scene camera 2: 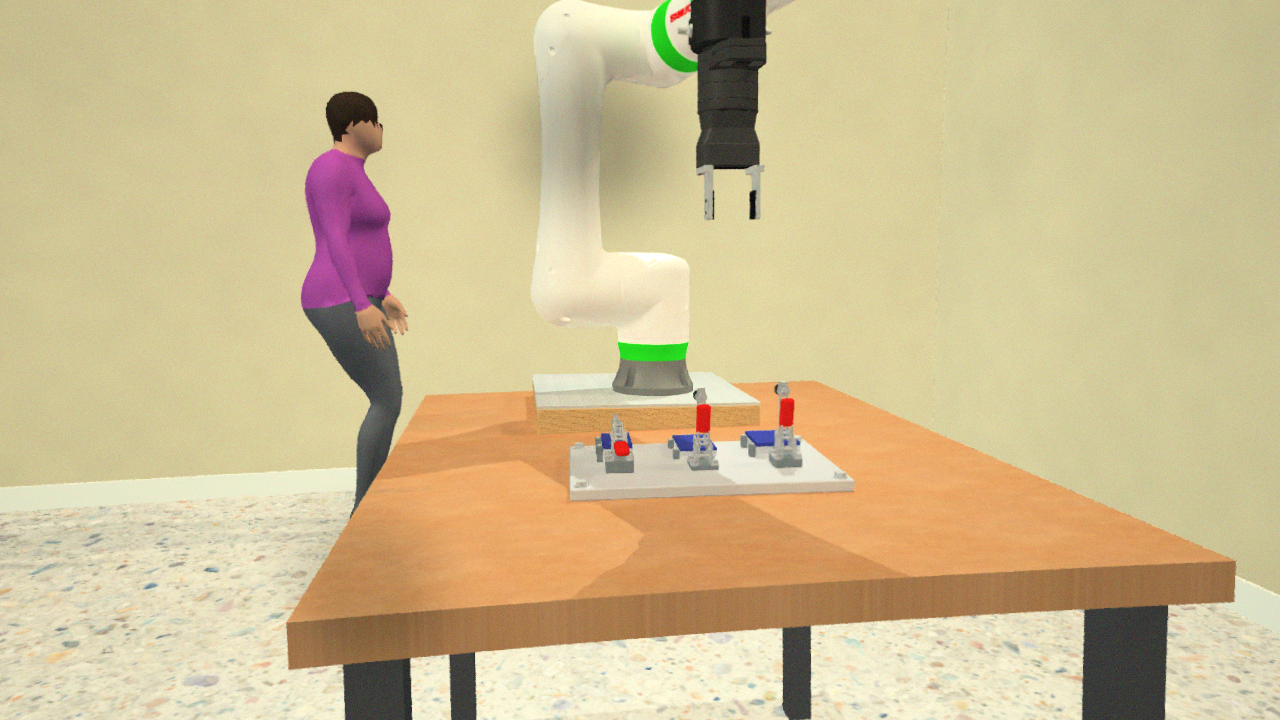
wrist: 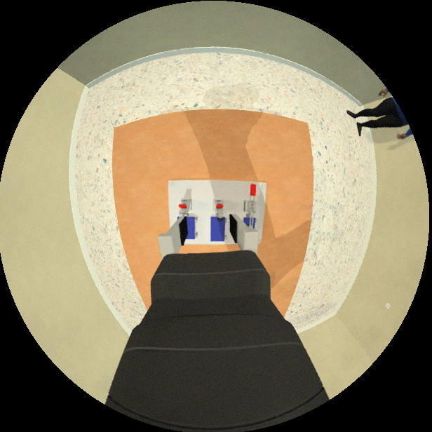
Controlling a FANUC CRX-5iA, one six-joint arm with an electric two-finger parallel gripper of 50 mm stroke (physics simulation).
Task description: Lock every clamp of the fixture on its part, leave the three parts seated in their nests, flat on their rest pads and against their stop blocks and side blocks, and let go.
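Frame: origin at the arm's base, x back, y left, z down, level; centimetres.
Where they show: gripper, fingertip midpoint: (scene camera 2: pixel 732 219); arm's base, link origin: (scene camera 2: pixel 652 389).
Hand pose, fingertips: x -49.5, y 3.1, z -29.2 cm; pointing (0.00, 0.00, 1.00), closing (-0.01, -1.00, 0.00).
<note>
Things, the pixels of their centre, and the offset from my fingertips. "pt": a spot on its surface instead. Level surfaces: height alone.
- fixture plate, surface spot: (scene camera 2: pixel 662 480) pt dx -3.1, dy -9.6, dz +32.0 cm
- middle clamp, surface spot: (scene camera 2: pixel 703 418) pt dx +1.4, dy -3.5, dz +25.3 cm
- third clamp, surface spot: (scene camera 2: pixel 786 411) pt dx +0.8, dy +7.4, dz +24.7 cm
- middle part, body centre: (scene camera 2: pixel 693 444) dx +10.9, dy -2.9, dz +30.9 cm
- third part, body centre: (scene camera 2: pixel 771 441) dx +9.9, dy +8.0, dz +30.7 cm
- wooden table, surface height: dz +33.5 cm
The fixture plate (scene camera 2: pixel 662 480) (wrist: pixel 200 187) carries three blue parts in a row. The clamp at the left in the scene view (scene camera 2: pixel 621 448), at the right in the wrist view (wrist: pixel 253 190), has its red handle down and its arm over its part (scene camera 2: pixel 615 439) (wrist: pixel 249 220). The middle clamp (scene camera 2: pixel 703 418) (wrist: pixel 219 206) and the third clamp (scene camera 2: pixel 786 411) (wrist: pixel 182 206) have handles upright and arms raised off the middle part (scene camera 2: pixel 691 442) (wrist: pixel 217 231) and third part (scene camera 2: pixel 765 437) (wrist: pixel 191 228). Exact seating is too small to tell. My gripper (scene camera 2: pixel 732 217) (wrist: pixel 208 223) is open and empty, high above the fixture.
The fixture lies on the wooden table (scene camera 2: pixel 483 555) (wrist: pixel 150 155). Behind it the robot's base stands on a raised board (scene camera 2: pixel 572 418). A person in purple (scene camera 2: pixel 349 232) stands behind the table at the left. Another person (wrist: pixel 382 114) shows at the wrist view's right edge.
</note>
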